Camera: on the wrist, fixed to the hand. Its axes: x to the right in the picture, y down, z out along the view.
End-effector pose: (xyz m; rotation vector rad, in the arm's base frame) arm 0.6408 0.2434 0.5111 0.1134 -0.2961 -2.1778
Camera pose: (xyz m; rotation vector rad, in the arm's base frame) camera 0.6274 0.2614 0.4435 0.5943 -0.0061 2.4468
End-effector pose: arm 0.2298 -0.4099 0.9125 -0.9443 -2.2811 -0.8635
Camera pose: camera 0.2196 -0.4774 0.9329 -0.4833 2.0815 1.1901
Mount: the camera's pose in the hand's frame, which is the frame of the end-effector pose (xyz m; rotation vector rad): -0.0086 -0.0378 -0.0598 -0.4530 -0.6239 -1.4965
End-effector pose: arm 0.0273 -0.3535 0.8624 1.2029 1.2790 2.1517
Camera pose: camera -0.0206 -0.3714 0.8127 0.3339 0.8067 0.7633
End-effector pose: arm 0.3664 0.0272 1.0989 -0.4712 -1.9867 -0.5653
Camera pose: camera 0.3921 -0.0385 1.1087 -0.7431 2.2614 1.7511
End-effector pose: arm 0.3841 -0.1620 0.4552 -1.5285 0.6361 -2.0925
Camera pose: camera 0.3254 -0.1216 0.4558 1.9821 0.3208 1.1727
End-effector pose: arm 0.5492 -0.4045 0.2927 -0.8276 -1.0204 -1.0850
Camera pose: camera 0.5263 -0.4669 0.2669 0.6272 1.8830 2.2330
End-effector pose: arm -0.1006 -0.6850 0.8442 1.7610 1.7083 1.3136
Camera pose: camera -0.1689 -0.7053 0.8417 0.2365 1.4877 0.3103
